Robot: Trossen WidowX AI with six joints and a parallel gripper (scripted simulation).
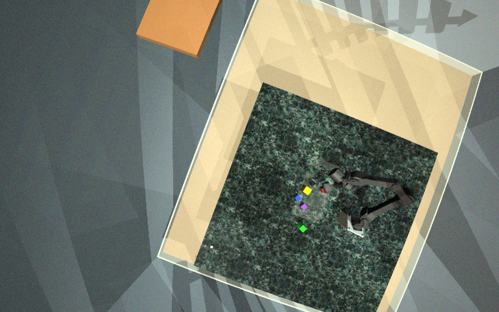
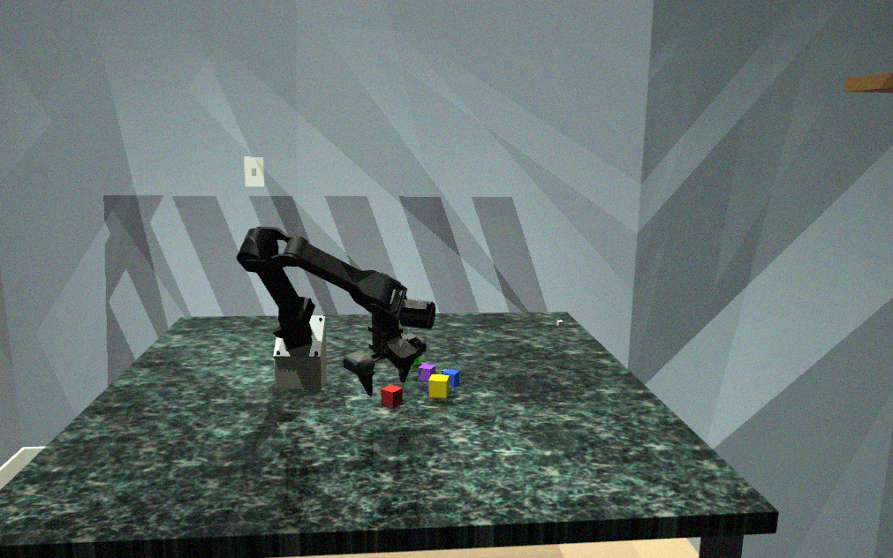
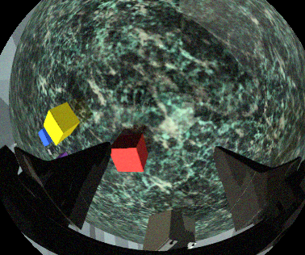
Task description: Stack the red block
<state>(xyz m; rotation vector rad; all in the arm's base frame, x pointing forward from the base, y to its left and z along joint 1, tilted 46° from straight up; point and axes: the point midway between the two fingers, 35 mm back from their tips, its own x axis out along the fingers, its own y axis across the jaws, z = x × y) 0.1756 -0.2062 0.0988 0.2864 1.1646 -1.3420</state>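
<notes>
Now: the red block 5 cm to the left of my gripper tip, 4 cm below it and 2 cm ahead of it. The rest, counted from my gripper tip: purple block: 19 cm to the left, 13 cm ahead, 4 cm below; yellow block: 14 cm ahead, 8 cm to the left, 3 cm below; blue block: 18 cm ahead, 15 cm to the left, 4 cm below.
</notes>
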